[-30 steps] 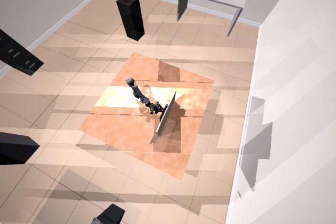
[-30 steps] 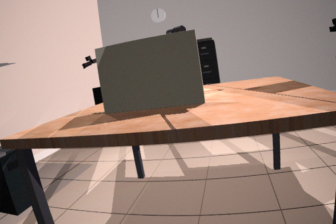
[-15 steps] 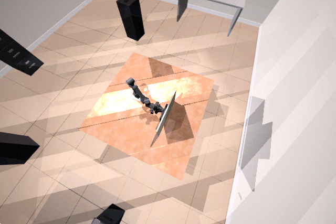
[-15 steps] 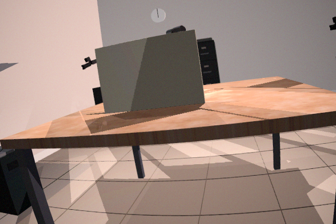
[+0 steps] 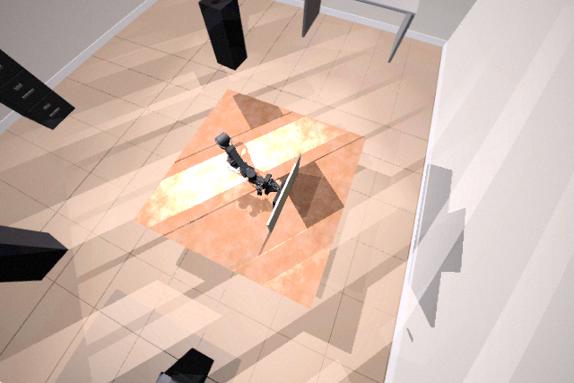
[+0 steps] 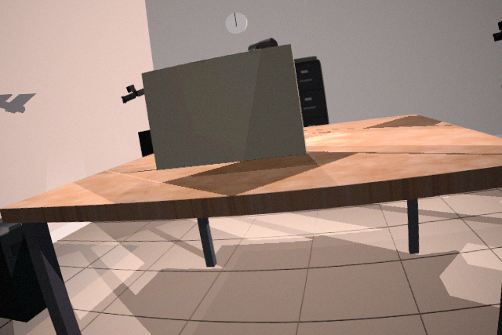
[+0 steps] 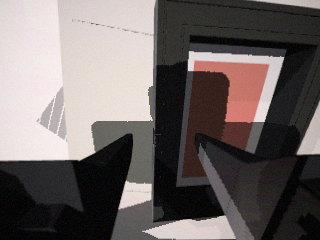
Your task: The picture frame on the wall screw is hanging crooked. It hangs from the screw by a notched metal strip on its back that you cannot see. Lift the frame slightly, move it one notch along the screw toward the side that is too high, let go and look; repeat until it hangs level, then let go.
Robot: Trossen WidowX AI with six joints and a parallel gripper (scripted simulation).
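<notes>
My gripper tip is now 1 cm short of the picture frame, 1 cm to the left of it and 5 cm above it. From my gripper tip the other things lie so: wall panel: 2 cm ahead, 1 cm to the left, 7 cm below.
</notes>
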